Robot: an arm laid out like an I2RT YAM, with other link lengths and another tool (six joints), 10 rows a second.
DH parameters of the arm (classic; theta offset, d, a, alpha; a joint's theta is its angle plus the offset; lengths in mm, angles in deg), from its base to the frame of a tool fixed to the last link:
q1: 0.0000 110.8 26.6 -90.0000
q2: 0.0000 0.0 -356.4 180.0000
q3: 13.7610 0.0 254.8 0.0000
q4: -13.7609 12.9 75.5 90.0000
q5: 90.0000 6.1 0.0 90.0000
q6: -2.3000 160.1 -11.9 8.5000
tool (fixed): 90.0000 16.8 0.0 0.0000
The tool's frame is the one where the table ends.
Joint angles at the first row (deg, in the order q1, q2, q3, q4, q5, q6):
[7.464, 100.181, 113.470, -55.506, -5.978, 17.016]
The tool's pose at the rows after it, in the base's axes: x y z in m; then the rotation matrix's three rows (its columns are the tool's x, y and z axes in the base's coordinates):
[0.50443, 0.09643, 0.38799], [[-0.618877, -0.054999, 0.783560], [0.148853, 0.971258, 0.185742], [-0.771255, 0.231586, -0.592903]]
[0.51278, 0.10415, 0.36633], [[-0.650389, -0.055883, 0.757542], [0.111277, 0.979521, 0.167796], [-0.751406, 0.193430, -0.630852]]
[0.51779, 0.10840, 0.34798], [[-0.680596, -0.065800, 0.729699], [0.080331, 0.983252, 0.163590], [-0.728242, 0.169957, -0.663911]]
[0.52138, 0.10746, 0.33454], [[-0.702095, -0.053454, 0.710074], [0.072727, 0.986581, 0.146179], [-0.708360, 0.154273, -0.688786]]
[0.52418, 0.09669, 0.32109], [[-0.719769, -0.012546, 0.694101], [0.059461, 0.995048, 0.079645], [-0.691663, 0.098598, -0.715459]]
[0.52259, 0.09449, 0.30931], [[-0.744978, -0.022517, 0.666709], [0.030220, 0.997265, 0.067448], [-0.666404, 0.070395, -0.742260]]
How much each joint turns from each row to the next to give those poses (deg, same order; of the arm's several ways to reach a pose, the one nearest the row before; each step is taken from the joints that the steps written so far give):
[1.727, 2.426, 0.001, -0.066, 0.590, -1.093]
[1.333, 2.294, -0.002, -0.414, 1.945, -0.787]
[0.503, 1.860, 0.003, -0.657, 0.482, -1.071]
[0.109, 1.311, -0.001, -0.612, 0.852, 0.000]
[0.001, 1.114, -0.002, -1.135, 3.607, -0.021]
[-0.023, 0.919, 0.002, -1.400, 0.568, -1.334]

